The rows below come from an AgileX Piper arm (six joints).
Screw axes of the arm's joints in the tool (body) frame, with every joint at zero. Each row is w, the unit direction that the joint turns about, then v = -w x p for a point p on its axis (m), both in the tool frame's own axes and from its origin. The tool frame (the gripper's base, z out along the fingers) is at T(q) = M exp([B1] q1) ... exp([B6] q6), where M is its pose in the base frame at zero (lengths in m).
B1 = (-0.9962, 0, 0.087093, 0, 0.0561, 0)
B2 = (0, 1, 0, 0.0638, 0, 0.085)
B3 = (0, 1, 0, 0.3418, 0, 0.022)
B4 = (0, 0, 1, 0, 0, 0)
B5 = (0, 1, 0, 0.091, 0, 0)
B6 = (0, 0, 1, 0, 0, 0)
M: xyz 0.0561 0 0.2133 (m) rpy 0 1.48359 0 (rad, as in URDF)
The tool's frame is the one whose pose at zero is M.
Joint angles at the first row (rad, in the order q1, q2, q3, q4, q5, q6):
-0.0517 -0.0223 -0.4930 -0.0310 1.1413 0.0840
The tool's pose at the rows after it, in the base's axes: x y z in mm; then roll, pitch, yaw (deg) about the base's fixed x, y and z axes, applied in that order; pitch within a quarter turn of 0, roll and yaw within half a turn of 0:
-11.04, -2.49, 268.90, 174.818, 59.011, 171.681
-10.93, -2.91, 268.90, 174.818, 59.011, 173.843
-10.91, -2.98, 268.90, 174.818, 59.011, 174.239
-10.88, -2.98, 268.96, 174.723, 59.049, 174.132
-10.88, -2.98, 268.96, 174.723, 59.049, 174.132
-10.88, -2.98, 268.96, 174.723, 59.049, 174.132
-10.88, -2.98, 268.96, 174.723, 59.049, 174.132
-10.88, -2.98, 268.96, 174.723, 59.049, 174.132
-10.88, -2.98, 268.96, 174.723, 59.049, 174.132
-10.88, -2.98, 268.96, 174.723, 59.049, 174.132
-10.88, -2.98, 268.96, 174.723, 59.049, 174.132
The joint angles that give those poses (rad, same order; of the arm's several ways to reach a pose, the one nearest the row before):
-0.0069 -0.0223 -0.4930 -0.0310 1.1413 0.0840
0.0309 -0.0223 -0.4930 -0.0311 1.1413 0.0840
0.0377 -0.0223 -0.4930 -0.0310 1.1413 0.0840
0.0377 -0.0223 -0.4930 -0.0310 1.1406 0.0849
0.0377 -0.0223 -0.4930 -0.0310 1.1406 0.0849
0.0377 -0.0223 -0.4930 -0.0310 1.1406 0.0849
0.0377 -0.0223 -0.4930 -0.0310 1.1406 0.0849
0.0377 -0.0223 -0.4930 -0.0310 1.1406 0.0849
0.0377 -0.0223 -0.4930 -0.0310 1.1406 0.0849
0.0377 -0.0223 -0.4930 -0.0310 1.1406 0.0849
0.0377 -0.0223 -0.4930 -0.0310 1.1406 0.0849

